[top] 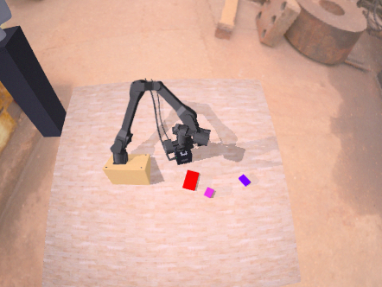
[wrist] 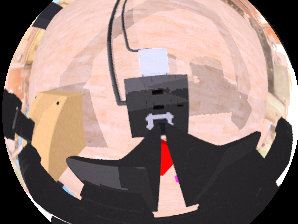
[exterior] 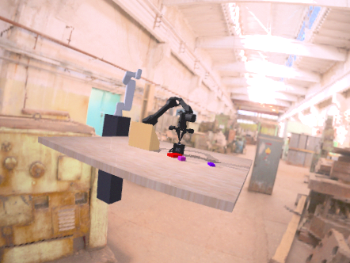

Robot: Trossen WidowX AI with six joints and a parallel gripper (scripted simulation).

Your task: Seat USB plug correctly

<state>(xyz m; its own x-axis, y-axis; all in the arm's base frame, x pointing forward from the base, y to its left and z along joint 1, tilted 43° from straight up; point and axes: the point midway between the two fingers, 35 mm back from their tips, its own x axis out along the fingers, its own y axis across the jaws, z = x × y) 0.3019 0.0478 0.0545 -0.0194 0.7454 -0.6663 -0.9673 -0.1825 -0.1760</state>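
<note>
Now: the USB plug 20 mm below my gripper tip. Round my gripper tip: flat red block: 120 mm to the right, 100 mm below, 30 mm ahead; magenta block: 190 mm to the right, 120 mm ahead, 90 mm below; USB socket: 40 mm below.
</note>
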